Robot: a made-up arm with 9 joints. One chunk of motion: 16 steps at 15 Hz.
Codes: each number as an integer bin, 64 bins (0 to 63) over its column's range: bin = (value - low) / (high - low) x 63, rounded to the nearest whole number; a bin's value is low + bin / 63 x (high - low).
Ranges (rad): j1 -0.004..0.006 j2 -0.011..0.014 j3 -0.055..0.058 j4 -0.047..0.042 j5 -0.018..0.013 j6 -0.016..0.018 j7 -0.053..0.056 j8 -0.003..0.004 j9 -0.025..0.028
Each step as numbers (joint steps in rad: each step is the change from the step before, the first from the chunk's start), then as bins.
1 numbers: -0.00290 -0.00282 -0.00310 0.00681 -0.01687 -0.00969 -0.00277 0.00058 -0.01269
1 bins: 7 21 29 38 2 12 29 32 15
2 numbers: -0.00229 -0.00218 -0.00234 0.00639 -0.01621 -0.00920 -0.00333 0.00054 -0.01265
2 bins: 11 22 29 38 4 13 29 32 15
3 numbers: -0.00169 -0.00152 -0.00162 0.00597 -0.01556 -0.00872 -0.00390 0.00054 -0.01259
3 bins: 15 24 30 37 5 13 28 32 15
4 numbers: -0.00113 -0.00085 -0.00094 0.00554 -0.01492 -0.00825 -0.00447 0.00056 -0.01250
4 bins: 18 26 30 37 6 14 28 32 15
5 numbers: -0.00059 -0.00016 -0.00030 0.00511 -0.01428 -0.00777 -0.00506 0.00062 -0.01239
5 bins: 21 27 30 37 8 15 28 33 15
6 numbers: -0.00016 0.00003 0.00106 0.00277 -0.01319 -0.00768 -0.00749 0.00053 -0.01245
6 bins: 24 28 31 35 10 15 26 32 15
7 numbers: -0.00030 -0.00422 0.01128 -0.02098 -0.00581 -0.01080 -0.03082 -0.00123 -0.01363
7 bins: 23 17 37 18 25 10 13 16 14
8 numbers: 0.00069 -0.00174 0.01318 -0.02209 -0.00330 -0.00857 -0.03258 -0.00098 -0.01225
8 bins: 30 23 38 18 30 14 12 18 15
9 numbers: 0.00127 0.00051 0.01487 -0.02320 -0.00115 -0.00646 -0.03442 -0.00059 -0.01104
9 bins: 33 29 39 17 34 18 11 22 17
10 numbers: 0.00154 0.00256 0.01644 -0.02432 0.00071 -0.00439 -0.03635 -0.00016 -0.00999
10 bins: 35 34 40 16 38 22 10 26 18
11 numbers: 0.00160 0.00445 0.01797 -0.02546 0.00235 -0.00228 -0.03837 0.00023 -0.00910
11 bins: 35 39 41 15 41 25 8 29 19
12 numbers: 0.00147 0.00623 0.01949 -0.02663 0.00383 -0.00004 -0.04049 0.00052 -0.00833
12 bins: 34 43 42 14 44 30 7 32 20
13 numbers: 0.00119 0.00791 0.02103 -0.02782 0.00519 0.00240 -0.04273 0.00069 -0.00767
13 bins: 33 48 42 14 47 34 6 33 21
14 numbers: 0.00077 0.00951 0.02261 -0.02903 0.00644 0.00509 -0.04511 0.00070 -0.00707
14 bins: 30 52 43 13 50 39 5 33 21
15 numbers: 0.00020 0.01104 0.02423 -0.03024 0.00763 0.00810 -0.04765 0.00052 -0.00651
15 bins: 26 56 44 12 52 45 3 32 22
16 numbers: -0.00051 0.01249 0.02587 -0.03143 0.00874 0.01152 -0.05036 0.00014 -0.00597
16 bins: 22 59 45 11 54 51 2 28 23
